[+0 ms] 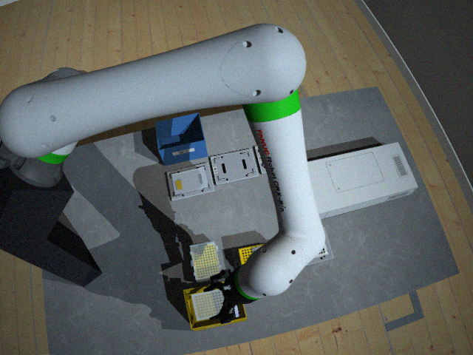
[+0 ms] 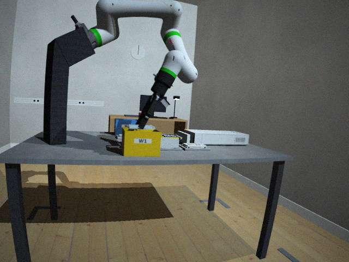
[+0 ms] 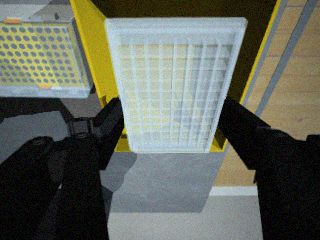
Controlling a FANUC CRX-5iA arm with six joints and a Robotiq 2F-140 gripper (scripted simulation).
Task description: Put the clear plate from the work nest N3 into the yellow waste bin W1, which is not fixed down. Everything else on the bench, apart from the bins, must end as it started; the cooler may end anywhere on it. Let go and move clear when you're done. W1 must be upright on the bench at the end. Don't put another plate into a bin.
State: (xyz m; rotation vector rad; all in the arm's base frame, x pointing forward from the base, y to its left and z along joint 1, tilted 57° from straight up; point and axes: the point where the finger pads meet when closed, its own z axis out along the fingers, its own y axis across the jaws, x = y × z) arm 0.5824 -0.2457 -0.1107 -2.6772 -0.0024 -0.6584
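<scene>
The yellow bin is 12 cm below my hand. From my hand the other things lie so: clear plate: 2 cm below; then white plate: 33 cm ahead, 18 cm to the left, 14 cm below; then yellow tip rack: 15 cm to the left, 15 cm ahead, 10 cm below.
</scene>
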